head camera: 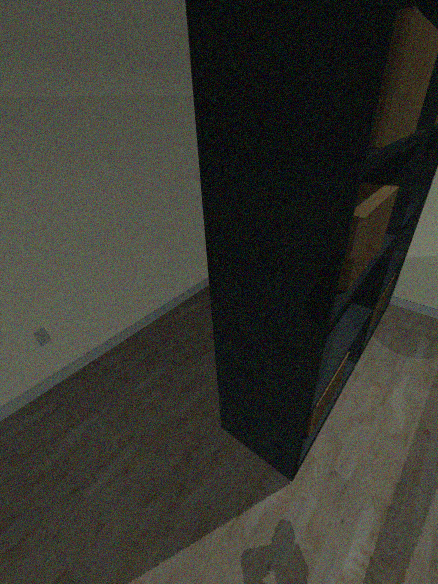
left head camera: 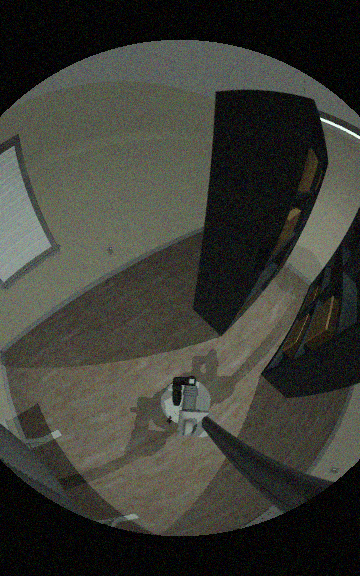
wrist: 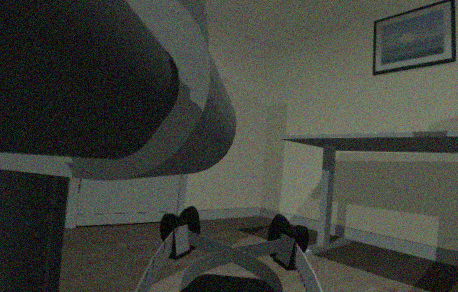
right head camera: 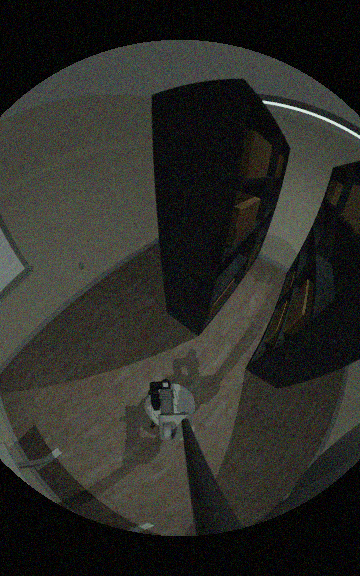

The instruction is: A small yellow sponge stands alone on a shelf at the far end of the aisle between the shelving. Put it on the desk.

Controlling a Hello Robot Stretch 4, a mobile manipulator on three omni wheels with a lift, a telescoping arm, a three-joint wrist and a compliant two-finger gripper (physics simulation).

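Frame: origin at the robot's base, x ahead, y left, z up, level; centimetres.
Where they show: gripper, fingertip midpoint: (left head camera: 175, 424) (wrist: 234, 227).
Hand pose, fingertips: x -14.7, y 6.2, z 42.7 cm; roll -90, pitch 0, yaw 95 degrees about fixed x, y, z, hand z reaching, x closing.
Observation:
After its pixels a point has its place.
The yellow sponge does not show in any view. The desk (wrist: 370, 143) @(x -153.7, y 69.9, z 66.8 cm) (left head camera: 30, 465) is at the right of the wrist view, its top seen edge-on, and at the lower left of the left head view. My gripper (wrist: 234, 227) @(x -14.7, y 6.2, z 42.7 cm) is open in the wrist view, its two dark fingertips apart with floor and wall seen beyond them. It is well away from the desk. The aisle floor (left head camera: 280, 305) @(x 114.2, y -122.1, z -2.7 cm) (right head camera: 254, 295) @(x 116.9, y -117.6, z -2.7 cm) runs between two dark shelving units; much of their shelves is hidden by the side panels.
The near shelving unit (head camera: 265, 250) @(x 84.0, y -17.2, z 116.9 cm) (left head camera: 250, 200) @(x 82.1, y -19.1, z 130.4 cm) (right head camera: 200, 200) @(x 79.4, y -21.9, z 129.3 cm) has brown boxes inside. A second unit (left head camera: 295, 382) @(x 10.1, y -93.5, z 33.8 cm) (right head camera: 295, 365) @(x 11.2, y -92.3, z 55.5 cm) stands to its right. A wall is at the aisle's far end. A framed picture (wrist: 414, 37) @(x -191.0, y 112.8, z 150.4 cm) hangs above the desk.

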